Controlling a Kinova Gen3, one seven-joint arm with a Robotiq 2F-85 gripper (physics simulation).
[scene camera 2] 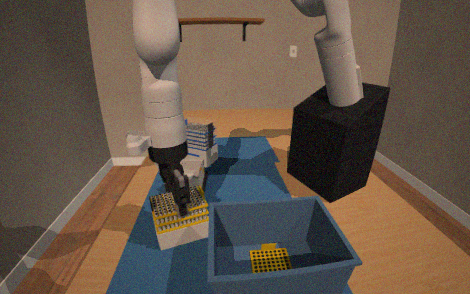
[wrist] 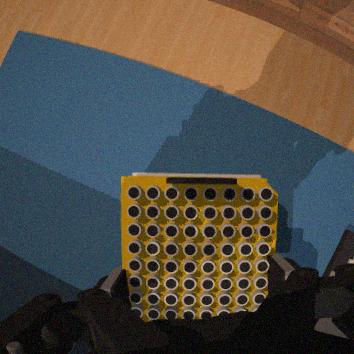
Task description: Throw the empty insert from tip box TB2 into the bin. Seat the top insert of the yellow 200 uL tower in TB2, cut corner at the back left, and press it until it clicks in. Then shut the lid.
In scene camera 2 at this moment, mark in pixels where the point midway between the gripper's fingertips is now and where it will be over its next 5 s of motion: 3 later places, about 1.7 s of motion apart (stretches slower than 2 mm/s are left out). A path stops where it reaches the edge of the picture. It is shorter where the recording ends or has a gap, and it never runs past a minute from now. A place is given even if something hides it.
My gripper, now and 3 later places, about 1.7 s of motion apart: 176,205; 176,198; 171,177; 171,177
